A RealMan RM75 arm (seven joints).
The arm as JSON. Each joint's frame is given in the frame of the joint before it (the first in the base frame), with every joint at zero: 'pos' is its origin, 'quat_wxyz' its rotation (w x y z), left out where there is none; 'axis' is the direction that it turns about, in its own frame. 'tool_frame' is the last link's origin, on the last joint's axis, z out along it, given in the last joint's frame.
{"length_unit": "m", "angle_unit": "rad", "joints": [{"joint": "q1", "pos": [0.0, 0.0, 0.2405], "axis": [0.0, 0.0, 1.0]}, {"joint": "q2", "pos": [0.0, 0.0, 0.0], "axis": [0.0, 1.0, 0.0]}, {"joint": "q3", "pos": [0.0, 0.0, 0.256], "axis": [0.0, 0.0, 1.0]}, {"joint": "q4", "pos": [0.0, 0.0, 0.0], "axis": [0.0, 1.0, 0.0]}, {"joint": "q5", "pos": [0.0, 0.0, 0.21], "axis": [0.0, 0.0, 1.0]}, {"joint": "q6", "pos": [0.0, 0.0, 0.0], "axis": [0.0, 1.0, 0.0]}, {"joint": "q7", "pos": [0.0, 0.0, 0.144], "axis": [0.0, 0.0, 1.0]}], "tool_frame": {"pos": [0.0, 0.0, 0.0]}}
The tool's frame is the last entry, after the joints.
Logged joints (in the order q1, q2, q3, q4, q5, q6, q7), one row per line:
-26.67, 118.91, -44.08, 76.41, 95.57, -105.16, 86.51
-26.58, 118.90, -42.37, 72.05, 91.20, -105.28, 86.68
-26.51, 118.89, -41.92, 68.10, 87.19, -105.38, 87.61
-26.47, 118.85, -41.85, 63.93, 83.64, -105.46, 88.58
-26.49, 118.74, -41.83, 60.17, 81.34, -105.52, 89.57
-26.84, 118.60, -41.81, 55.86, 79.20, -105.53, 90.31
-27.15, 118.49, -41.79, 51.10, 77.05, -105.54, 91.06
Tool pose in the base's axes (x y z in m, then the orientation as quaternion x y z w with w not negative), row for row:
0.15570, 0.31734, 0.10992, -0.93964, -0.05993, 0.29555, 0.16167
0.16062, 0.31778, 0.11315, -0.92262, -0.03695, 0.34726, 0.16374
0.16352, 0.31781, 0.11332, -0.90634, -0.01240, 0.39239, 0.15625
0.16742, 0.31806, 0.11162, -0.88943, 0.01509, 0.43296, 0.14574
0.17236, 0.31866, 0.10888, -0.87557, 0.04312, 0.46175, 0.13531
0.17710, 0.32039, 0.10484, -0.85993, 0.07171, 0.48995, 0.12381
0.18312, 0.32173, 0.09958, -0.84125, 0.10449, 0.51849, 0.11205
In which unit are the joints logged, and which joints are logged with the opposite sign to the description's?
The joints are logged in degrees. Opposite sign: q1, q4, q5.
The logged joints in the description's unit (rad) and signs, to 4 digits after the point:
0.4655, 2.0754, -0.7693, -1.3336, -1.6680, -1.8354, 1.5099
0.4639, 2.0752, -0.7395, -1.2575, -1.5917, -1.8375, 1.5129
0.4627, 2.0750, -0.7316, -1.1886, -1.5218, -1.8392, 1.5291
0.4620, 2.0743, -0.7304, -1.1158, -1.4598, -1.8406, 1.5460
0.4623, 2.0724, -0.7301, -1.0502, -1.4197, -1.8417, 1.5633
0.4684, 2.0700, -0.7297, -0.9749, -1.3823, -1.8418, 1.5762
0.4739, 2.0680, -0.7294, -0.8919, -1.3448, -1.8420, 1.5893

